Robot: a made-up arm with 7 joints. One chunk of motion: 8 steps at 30 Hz.
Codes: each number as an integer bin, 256 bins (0 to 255) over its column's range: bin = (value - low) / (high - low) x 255, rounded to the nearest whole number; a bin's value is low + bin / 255 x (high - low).
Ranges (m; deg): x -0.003..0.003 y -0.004..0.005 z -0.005..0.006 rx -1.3..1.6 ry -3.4..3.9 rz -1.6..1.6
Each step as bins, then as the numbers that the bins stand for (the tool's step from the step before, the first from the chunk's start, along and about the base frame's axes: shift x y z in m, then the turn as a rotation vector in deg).
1 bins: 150 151 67 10 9 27
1 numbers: 0.00053 0.00133 -0.00211 -1.186 -3.142 -1.261
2 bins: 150 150 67 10 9 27
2 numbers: 0.00053 0.00129 -0.00211 -1.186 -3.142 -1.261
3 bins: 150 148 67 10 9 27
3 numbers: 0.00053 0.00122 -0.00211 -1.186 -3.142 -1.261
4 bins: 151 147 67 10 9 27
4 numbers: 0.00055 0.00119 -0.00211 -1.186 -3.142 -1.261
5 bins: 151 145 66 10 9 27
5 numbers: 0.00055 0.00112 -0.00215 -1.186 -3.142 -1.261
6 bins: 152 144 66 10 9 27
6 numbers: 0.00058 0.00108 -0.00215 -1.186 -3.142 -1.261
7 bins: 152 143 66 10 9 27
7 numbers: 0.00058 0.00105 -0.00215 -1.186 -3.142 -1.261
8 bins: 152 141 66 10 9 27
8 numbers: 0.00058 0.00098 -0.00215 -1.186 -3.142 -1.261
